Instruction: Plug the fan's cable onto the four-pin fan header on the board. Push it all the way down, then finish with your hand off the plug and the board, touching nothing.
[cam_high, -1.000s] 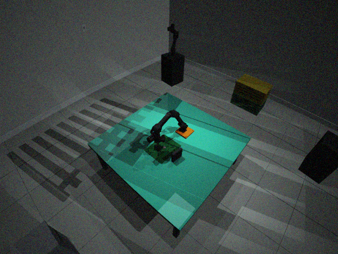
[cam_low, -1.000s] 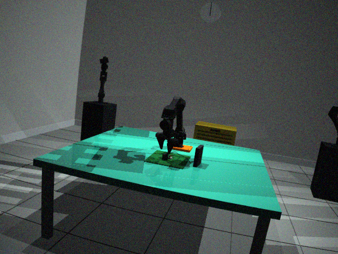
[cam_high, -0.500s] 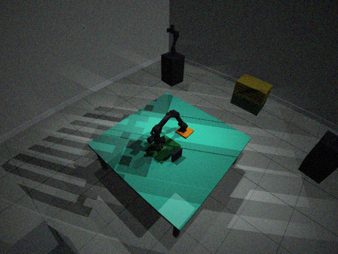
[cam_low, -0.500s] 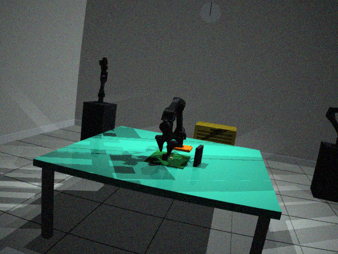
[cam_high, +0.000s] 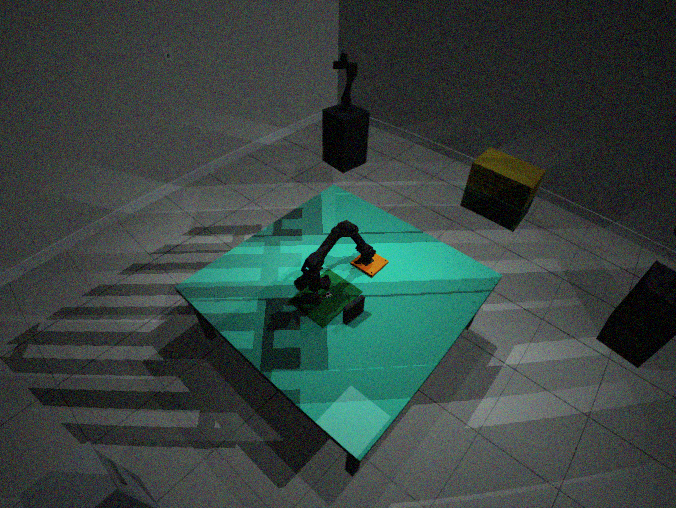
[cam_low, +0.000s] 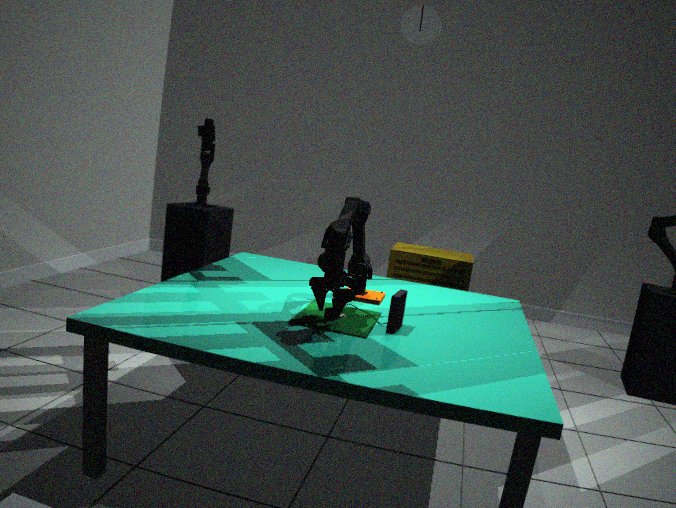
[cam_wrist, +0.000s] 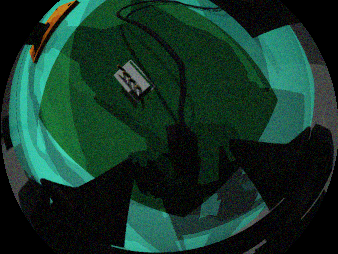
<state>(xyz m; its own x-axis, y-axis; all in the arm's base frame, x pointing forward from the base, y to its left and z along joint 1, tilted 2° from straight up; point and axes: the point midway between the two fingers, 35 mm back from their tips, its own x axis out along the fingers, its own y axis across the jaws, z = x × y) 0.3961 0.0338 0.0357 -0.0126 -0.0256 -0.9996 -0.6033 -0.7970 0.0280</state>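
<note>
My gripper tip is now 10 mm past the dark fan plug. From my gripper tip the other things lie so: black fan (80 mm behind, 190 mm to the left, 40 mm above); then green board (60 mm behind, 10 mm to the left, 40 mm below).
</note>
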